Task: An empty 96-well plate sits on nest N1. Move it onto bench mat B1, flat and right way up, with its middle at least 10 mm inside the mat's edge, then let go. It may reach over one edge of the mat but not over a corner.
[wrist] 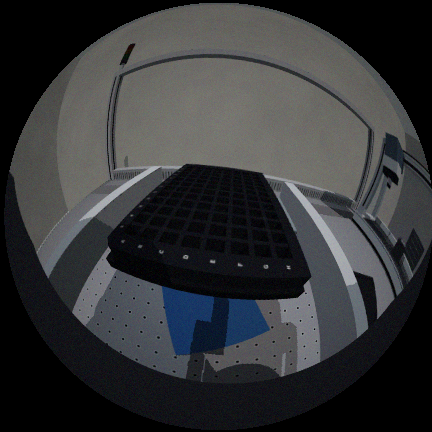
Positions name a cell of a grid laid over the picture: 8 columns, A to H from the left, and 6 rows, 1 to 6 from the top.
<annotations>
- black 96-well plate: E4
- blue bench mat: D5
</annotations>
